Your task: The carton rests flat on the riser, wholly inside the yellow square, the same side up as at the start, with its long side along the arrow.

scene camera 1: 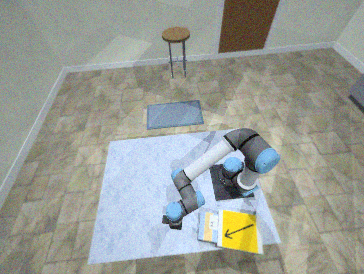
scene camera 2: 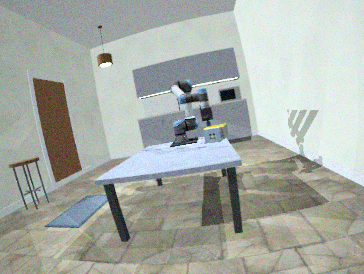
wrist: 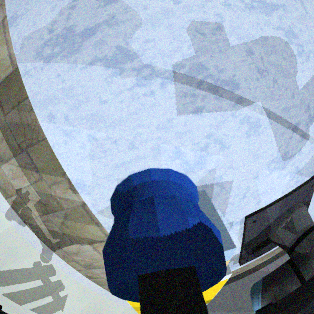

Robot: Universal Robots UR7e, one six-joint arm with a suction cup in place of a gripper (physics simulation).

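The carton point(scene camera 1: 207, 227) point(scene camera 2: 212, 135) is a blue-grey box with an orange stripe and a white label on top. It stands upright beside the riser, outside the yellow square point(scene camera 1: 246, 241). Its arrow marks face scene camera 2. The yellow top also shows behind it in the scene camera 2 view. My suction cup point(scene camera 2: 208, 123) point(wrist: 155, 195) is blue, points down and hangs over the table, on the carton's side away from the riser, apart from it. Suction is on, with no carton on the cup. The cup is hidden in the scene camera 1 view.
The arm's dark base plate point(scene camera 1: 220, 190) is bolted to the pale blue table point(scene camera 1: 125, 200) point(scene camera 2: 165, 164), close to the riser. The riser stands near the table's edge. A stool point(scene camera 1: 175, 34) and a floor mat point(scene camera 1: 175, 114) are away from the table.
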